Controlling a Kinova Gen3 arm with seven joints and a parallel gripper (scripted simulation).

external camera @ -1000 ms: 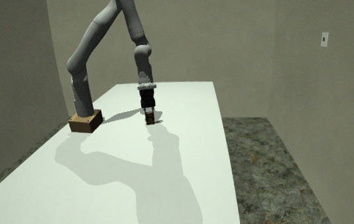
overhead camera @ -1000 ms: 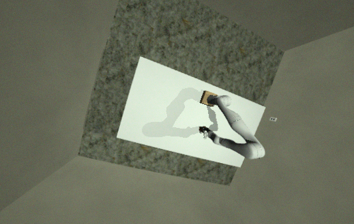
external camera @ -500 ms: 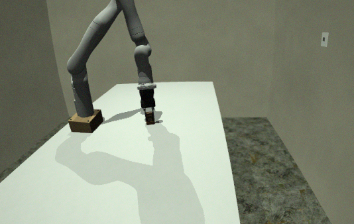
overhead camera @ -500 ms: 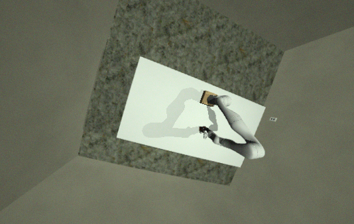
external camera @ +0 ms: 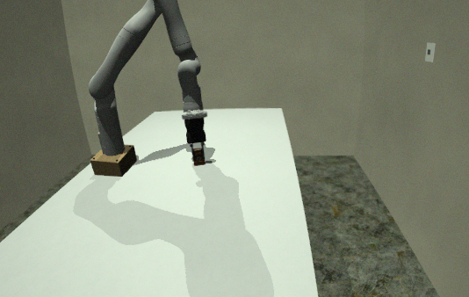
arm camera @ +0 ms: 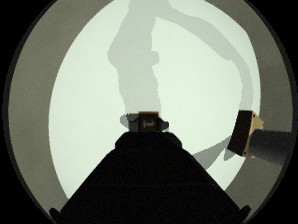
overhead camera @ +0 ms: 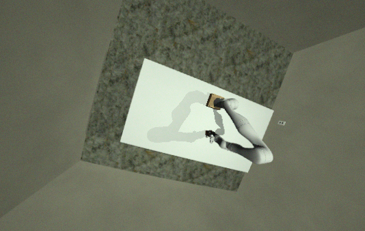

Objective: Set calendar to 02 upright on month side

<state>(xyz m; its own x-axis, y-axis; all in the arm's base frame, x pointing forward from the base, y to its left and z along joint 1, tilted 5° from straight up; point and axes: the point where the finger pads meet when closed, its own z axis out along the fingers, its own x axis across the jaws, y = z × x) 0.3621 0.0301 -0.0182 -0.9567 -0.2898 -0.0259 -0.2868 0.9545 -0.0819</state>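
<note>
Now: hand 10 mm above the brown calendar cube. From my hand the other things lie so: brown tray: 10 mm behind, 20 mm to the left, 30 mm below.
</note>
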